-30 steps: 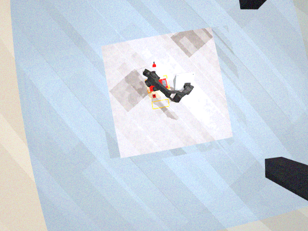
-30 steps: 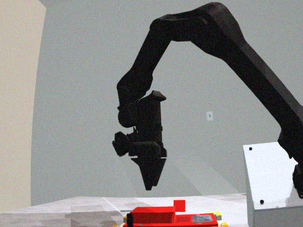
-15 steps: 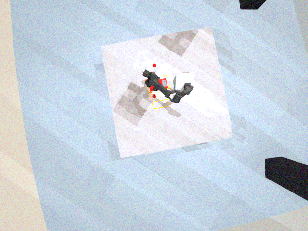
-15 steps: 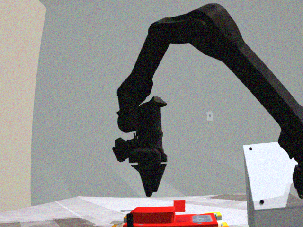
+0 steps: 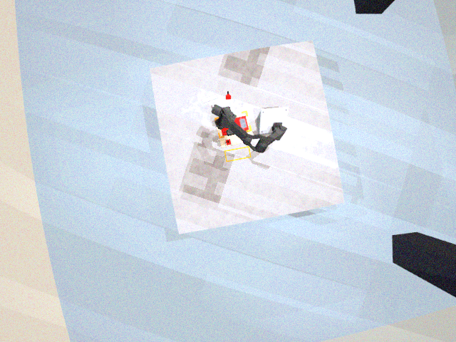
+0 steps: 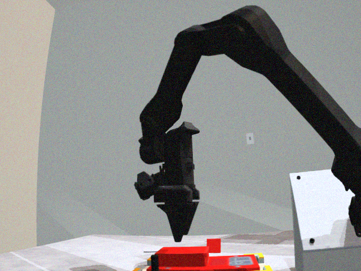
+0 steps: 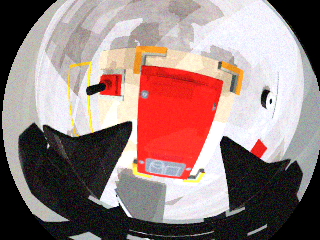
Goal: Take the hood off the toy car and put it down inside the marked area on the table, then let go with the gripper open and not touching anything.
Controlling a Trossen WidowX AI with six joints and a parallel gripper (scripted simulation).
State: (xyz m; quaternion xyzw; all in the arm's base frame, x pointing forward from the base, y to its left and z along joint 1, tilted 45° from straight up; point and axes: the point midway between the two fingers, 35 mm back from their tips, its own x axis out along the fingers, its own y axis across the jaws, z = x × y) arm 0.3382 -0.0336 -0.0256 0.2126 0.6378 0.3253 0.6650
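The hood is 3 cm below my gripper tip. Round my gripper tip: wheel part: 9 cm ahead, 17 cm to the right, 6 cm below.
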